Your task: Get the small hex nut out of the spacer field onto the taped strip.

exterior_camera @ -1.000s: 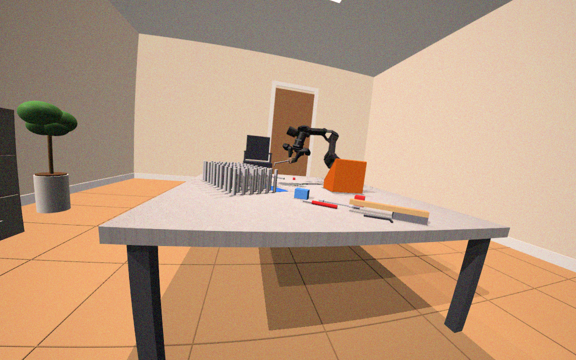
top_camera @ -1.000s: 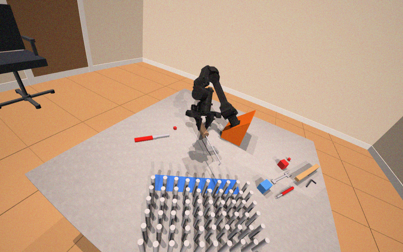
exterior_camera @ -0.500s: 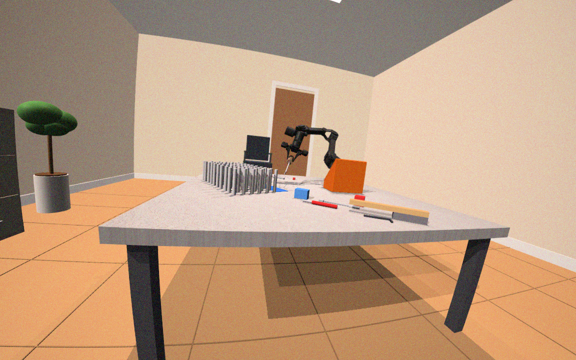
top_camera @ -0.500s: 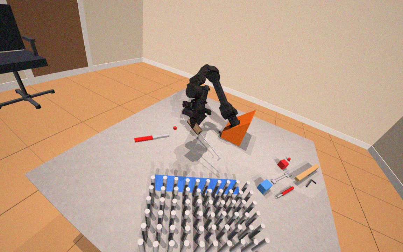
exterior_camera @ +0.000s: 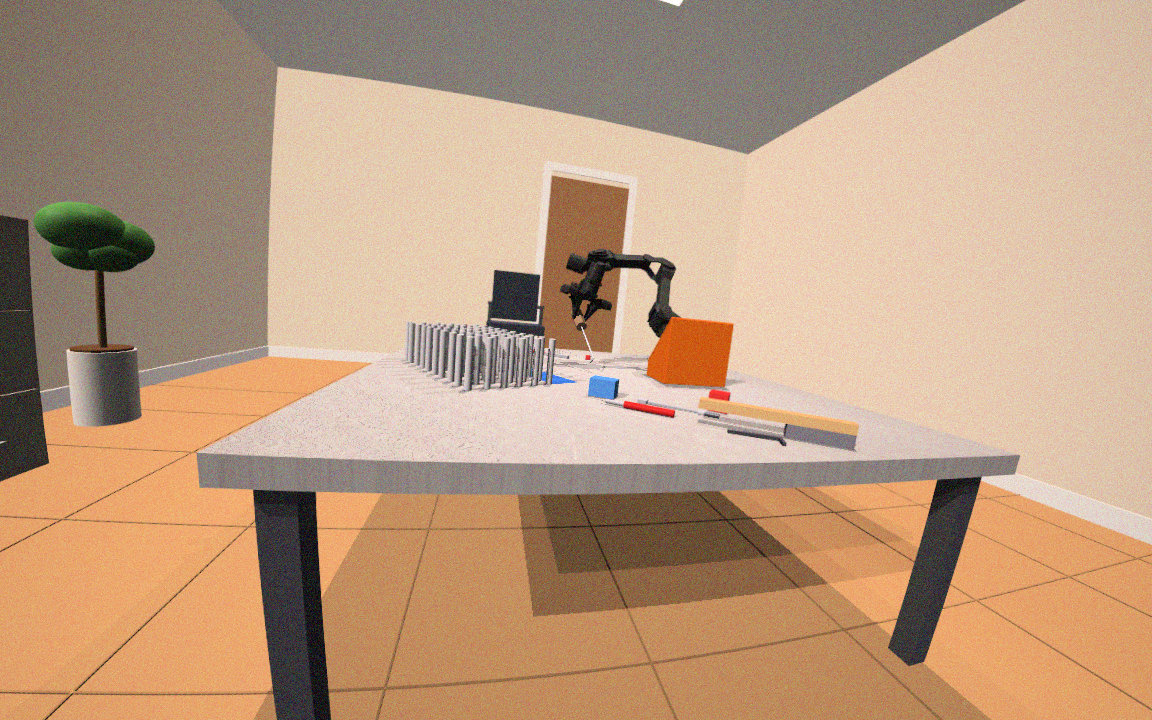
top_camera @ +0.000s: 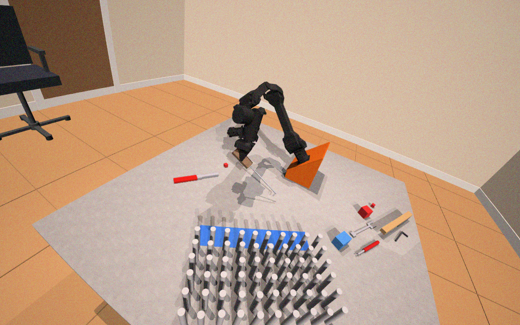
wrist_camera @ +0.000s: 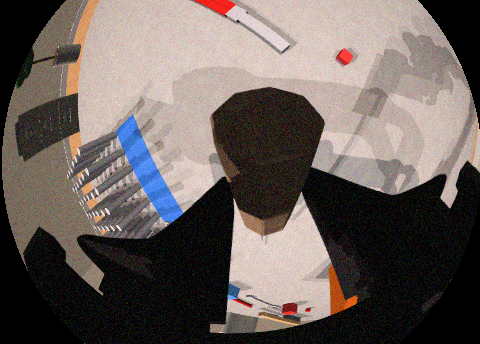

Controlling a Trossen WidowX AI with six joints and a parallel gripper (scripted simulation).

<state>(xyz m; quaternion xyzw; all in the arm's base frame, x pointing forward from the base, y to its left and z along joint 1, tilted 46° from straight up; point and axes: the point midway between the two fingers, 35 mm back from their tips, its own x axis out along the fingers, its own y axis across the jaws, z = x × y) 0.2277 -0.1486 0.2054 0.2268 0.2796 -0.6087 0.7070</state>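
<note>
The hook tool lies 90 mm to the left of my gripper tip and 50 mm below it. From my gripper tip the other things lie so: blue cube: 100 mm ahead, 490 mm to the left, 130 mm below; red screwdriver: 90 mm ahead, 590 mm to the left, 140 mm below; blue taped strip: 220 mm ahead, 170 mm to the left, 150 mm below.
</note>
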